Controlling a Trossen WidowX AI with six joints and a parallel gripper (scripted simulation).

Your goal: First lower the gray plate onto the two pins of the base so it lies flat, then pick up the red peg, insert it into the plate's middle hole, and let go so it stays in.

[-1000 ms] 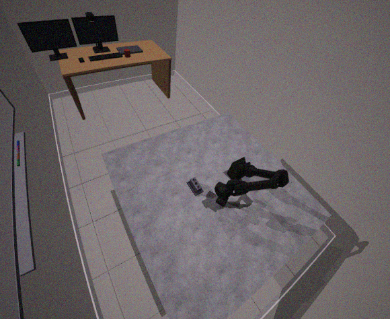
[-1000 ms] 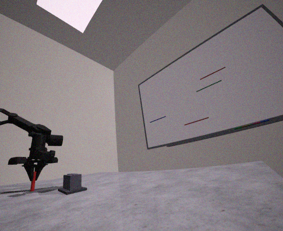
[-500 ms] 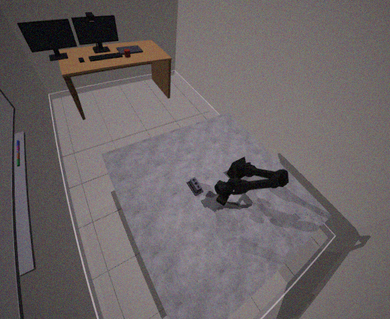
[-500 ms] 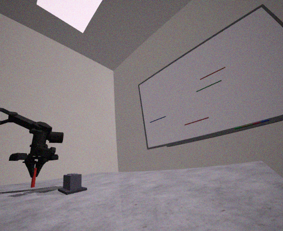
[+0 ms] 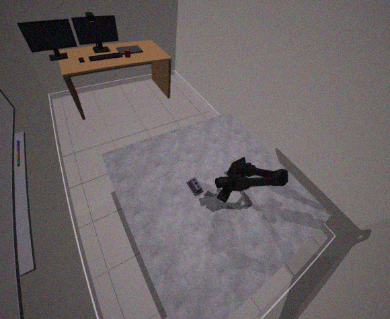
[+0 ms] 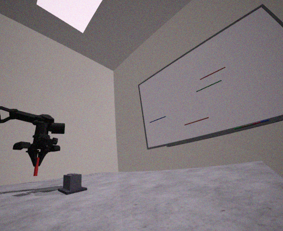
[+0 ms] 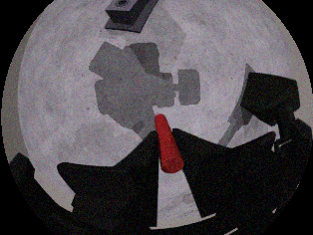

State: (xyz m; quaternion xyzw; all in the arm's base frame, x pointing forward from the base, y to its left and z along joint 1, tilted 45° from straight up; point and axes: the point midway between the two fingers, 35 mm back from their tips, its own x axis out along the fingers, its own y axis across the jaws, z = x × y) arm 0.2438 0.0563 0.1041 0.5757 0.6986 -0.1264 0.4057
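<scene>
The gray plate lies 17 cm to the right of my gripper tip, 11 cm ahead of it and 6 cm below it. Also, from my gripper tip: dark base 17 cm to the right, 11 cm ahead, 9 cm below; red peg right at my gripper tip.
</scene>
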